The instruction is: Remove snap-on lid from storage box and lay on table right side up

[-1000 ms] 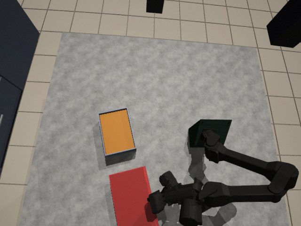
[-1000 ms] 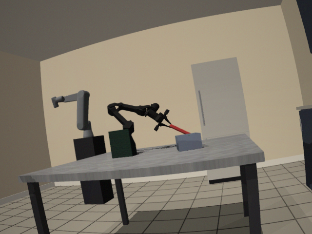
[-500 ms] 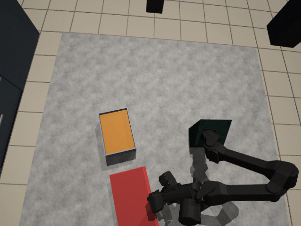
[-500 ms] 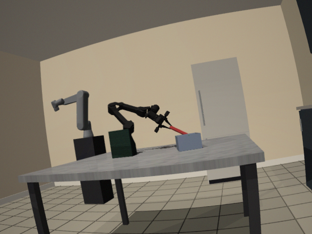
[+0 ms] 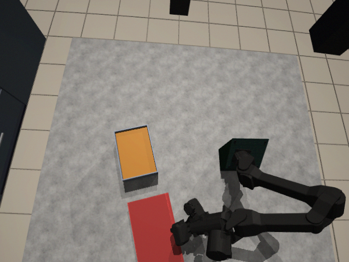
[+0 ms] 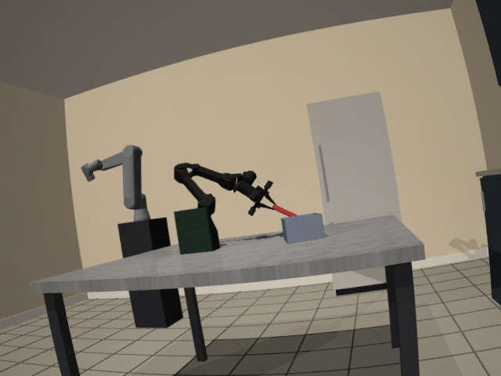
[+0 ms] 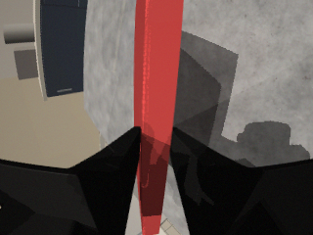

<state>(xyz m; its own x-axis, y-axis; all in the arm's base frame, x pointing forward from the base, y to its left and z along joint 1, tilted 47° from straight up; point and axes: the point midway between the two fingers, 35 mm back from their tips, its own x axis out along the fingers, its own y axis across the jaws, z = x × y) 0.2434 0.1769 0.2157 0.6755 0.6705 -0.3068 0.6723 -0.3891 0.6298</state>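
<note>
Right now the red lid is 70 mm ahead of my gripper tip, 20 mm to the left of it and 40 mm below it. From my gripper tip the other things lie so: grey-blue storage box: 170 mm ahead, 280 mm to the right, 90 mm below.
</note>
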